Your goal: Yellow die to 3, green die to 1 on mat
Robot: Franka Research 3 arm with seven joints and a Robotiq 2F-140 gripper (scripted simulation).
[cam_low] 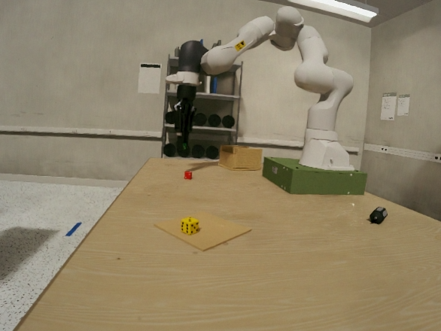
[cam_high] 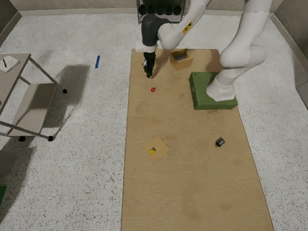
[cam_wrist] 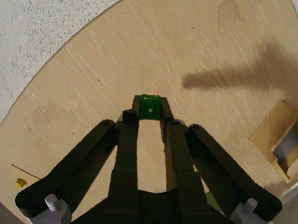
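Right now the tan mat is 550 mm to the left of my hand, 130 mm below it and 60 mm behind it. From my hand the other things lie so: wooden box (290 mm behind, 250 mm to the right, 90 mm below); then red die (120 mm below, 70 mm to the left, 30 mm behind); then green die (20 mm below).
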